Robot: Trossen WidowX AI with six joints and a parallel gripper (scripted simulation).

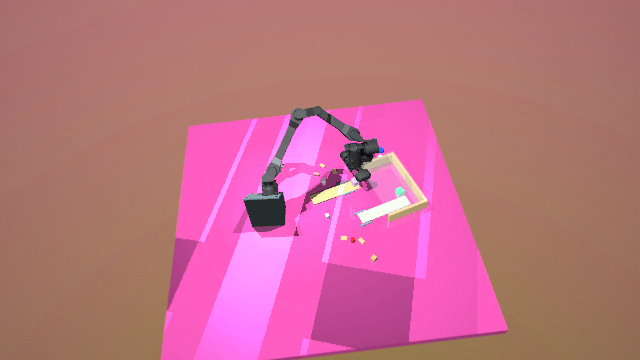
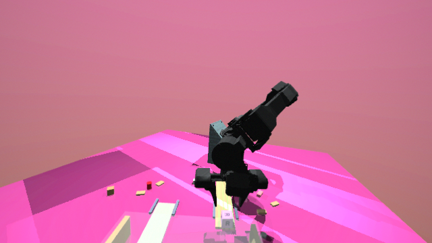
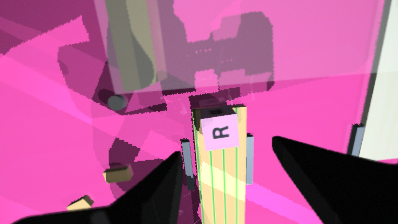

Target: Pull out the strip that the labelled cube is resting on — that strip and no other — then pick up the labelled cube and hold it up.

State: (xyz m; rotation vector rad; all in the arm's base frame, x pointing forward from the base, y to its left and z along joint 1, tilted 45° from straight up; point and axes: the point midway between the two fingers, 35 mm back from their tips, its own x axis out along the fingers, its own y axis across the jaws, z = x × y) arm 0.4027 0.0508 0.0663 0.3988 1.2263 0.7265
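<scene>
Now: gripper tip 1 cm short of the grey ball, 10 cm to the right of it and 6 cm above it. Round my gripper tip: white strip (10 cm ahead, 17 cm to the right, 6 cm below); then blue ball (18 cm ahead, 18 cm to the left, 6 cm below).
</scene>
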